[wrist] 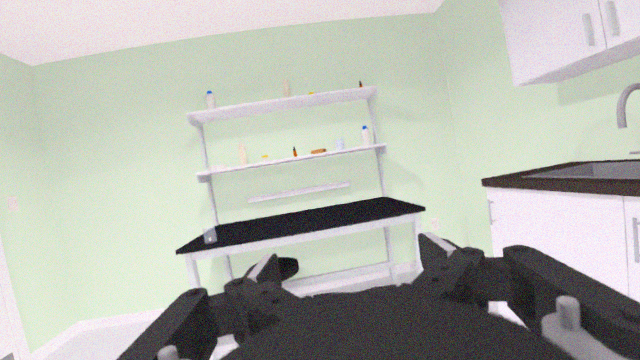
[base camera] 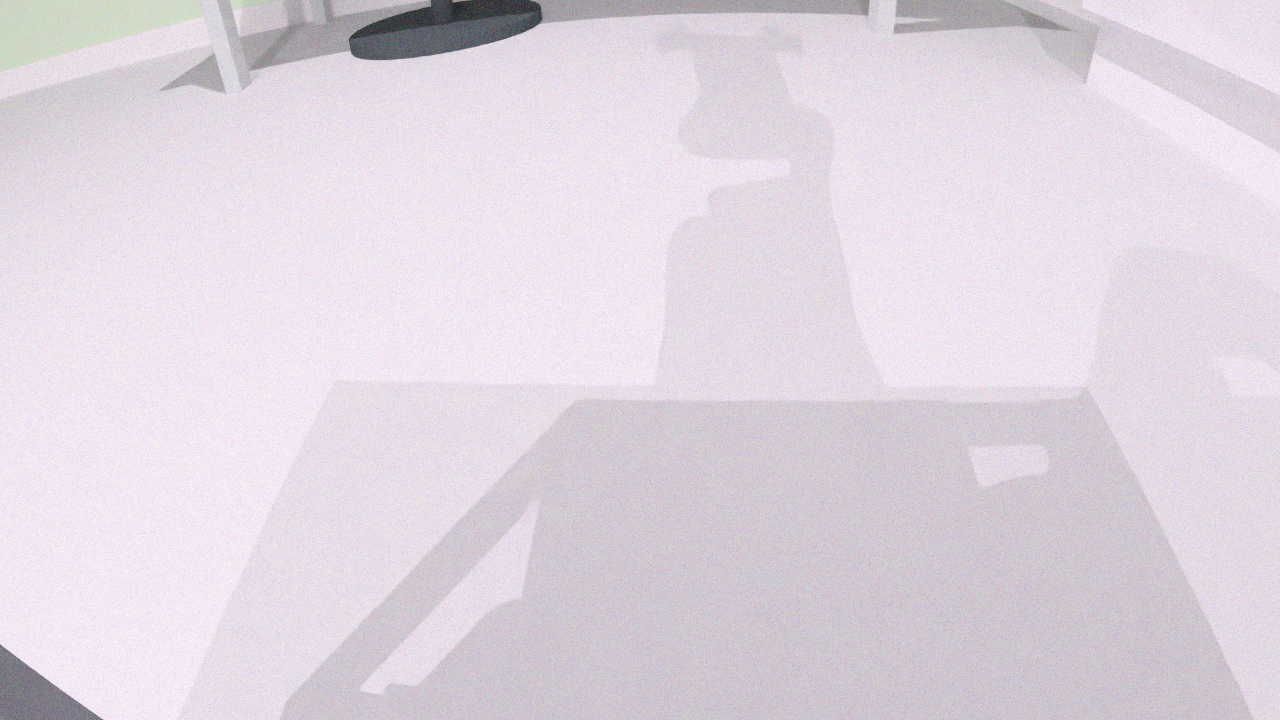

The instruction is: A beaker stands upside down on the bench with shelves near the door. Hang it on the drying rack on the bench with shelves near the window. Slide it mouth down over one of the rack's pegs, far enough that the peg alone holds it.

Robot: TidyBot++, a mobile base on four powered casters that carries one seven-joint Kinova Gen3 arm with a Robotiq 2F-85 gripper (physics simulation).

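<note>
The wrist view takes in the gripper [wrist: 348, 259] together with a bench with shelves [wrist: 272, 231].
</note>
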